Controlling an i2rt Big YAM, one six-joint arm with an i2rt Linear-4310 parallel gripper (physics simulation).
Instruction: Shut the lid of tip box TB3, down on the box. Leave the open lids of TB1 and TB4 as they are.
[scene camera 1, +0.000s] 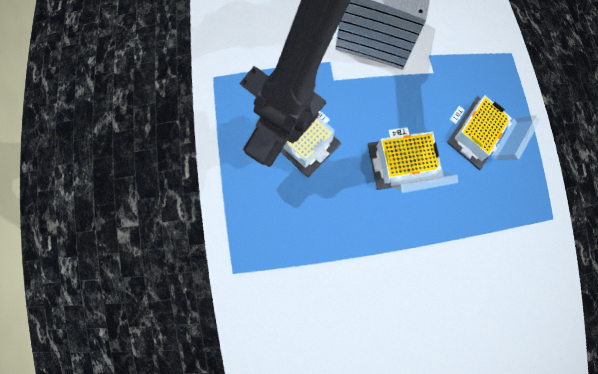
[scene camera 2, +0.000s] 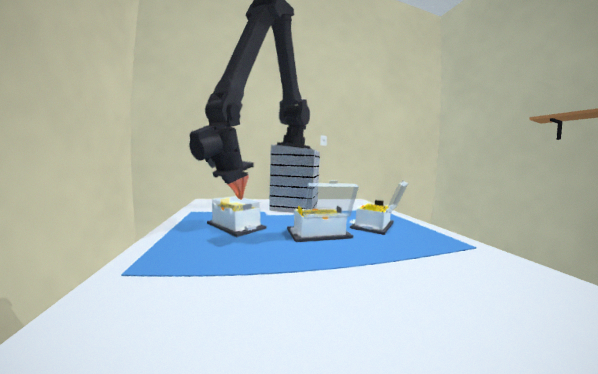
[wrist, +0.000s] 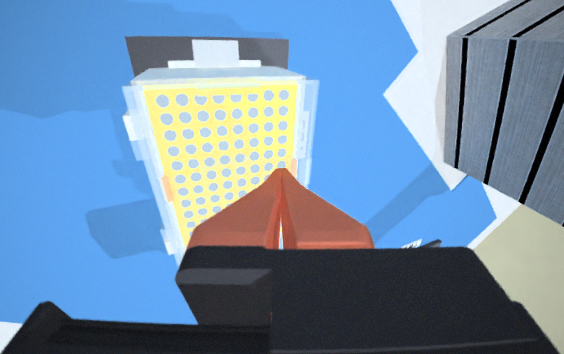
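Seen in the pictures: gripper, fingertip midpoint: (scene camera 2: 240, 198) (wrist: 280, 177); arm's base at its link origin: (scene camera 2: 293, 147).
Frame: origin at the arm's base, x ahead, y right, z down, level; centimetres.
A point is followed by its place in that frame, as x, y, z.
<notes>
Tip box TB3 (scene camera 1: 307, 159) @[27.8, 25.8, 18.3] (scene camera 2: 239, 219) @[27.3, 25.1, 21.0] stands at the left of the mat in the scene views. Its clear lid (scene camera 2: 252, 204) @[25.3, 21.2, 17.6] (wrist: 309, 107) @[14.7, 24.2, 17.2] lies over the yellow tip rack (wrist: 212, 147) @[18.5, 27.8, 17.1]; whether it sits fully down cannot be told. My gripper (scene camera 2: 241, 197) @[18.9, 23.6, 17.1] (wrist: 280, 177) @[18.9, 23.6, 17.1] is shut and empty, its red fingertips at or close above the lid's top, near one long edge. The scene camera 1 view hides the fingertips behind the arm. TB4 (scene camera 1: 411, 155) (scene camera 2: 320, 228) has its lid (scene camera 1: 429, 183) @[41.1, 6.1, 10.4] (scene camera 2: 340, 197) @[41.3, 4.0, 13.4] open. TB1 (scene camera 1: 485, 125) (scene camera 2: 372, 220) has its lid (scene camera 1: 518, 137) @[37.8, -20.5, 14.8] (scene camera 2: 398, 196) @[41.8, -15.3, 13.7] open.
The boxes stand on a blue mat (scene camera 1: 350, 225) @[42.4, 21.1, 24.8] (scene camera 2: 280, 257) @[43.9, 19.1, 24.8] (wrist: 350, 60) @[9.7, 18.6, 24.8] on a white table (scene camera 1: 400, 310) @[63.7, 16.5, 25.1] (scene camera 2: 310, 320) @[62.0, 21.2, 25.1]. A grey ribbed pedestal (scene camera 1: 380, 35) @[7.6, 2.5, 12.5] (scene camera 2: 292, 177) @[7.4, 2.8, 11.6] (wrist: 500, 100) @[5.5, 5.6, 19.3] stands behind the mat. TB4 is between TB3 and TB1.
</notes>
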